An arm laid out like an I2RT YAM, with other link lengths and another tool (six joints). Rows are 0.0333 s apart.
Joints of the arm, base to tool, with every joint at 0 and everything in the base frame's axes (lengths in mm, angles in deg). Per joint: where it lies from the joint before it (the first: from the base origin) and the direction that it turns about. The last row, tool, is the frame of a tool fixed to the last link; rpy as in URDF.
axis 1: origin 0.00 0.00 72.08 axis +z
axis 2: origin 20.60 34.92 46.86 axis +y
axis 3: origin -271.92 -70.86 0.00 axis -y
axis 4: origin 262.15 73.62 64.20 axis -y
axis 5: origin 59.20 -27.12 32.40 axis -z
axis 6: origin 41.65 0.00 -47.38 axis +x
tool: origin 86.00 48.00 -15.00 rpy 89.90 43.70 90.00
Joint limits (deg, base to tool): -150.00..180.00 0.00..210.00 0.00..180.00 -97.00..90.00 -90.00..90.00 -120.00..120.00
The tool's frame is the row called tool.
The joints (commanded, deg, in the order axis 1, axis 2, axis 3, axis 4, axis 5, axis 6), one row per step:
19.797, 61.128, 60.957, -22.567, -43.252, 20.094
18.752, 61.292, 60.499, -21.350, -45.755, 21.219
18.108, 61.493, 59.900, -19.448, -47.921, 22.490
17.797, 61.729, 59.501, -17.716, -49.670, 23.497
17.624, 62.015, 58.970, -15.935, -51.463, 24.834
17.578, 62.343, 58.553, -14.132, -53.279, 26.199
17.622, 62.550, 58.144, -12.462, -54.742, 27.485
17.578, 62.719, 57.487, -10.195, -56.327, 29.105
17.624, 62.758, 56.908, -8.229, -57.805, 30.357
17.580, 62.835, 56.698, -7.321, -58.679, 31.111
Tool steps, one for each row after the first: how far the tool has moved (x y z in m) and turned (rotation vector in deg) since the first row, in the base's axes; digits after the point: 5 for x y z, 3 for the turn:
0.00051, -0.00219, 0.00156, 1.538, 0.743, 0.962
0.00098, -0.00306, 0.00301, 3.112, 1.086, 2.018
0.00091, -0.00308, 0.00463, 4.381, 1.151, 3.123
0.00050, -0.00270, 0.00547, 5.693, 1.653, 4.352
-0.00037, -0.00202, 0.00681, 6.984, 2.109, 5.762
-0.00149, -0.00135, 0.00805, 8.087, 2.465, 6.975
-0.00236, -0.00107, 0.00903, 9.370, 2.772, 8.205
-0.00430, -0.00085, 0.01007, 10.417, 2.832, 9.530
-0.00514, -0.00099, 0.01086, 10.976, 3.049, 10.235

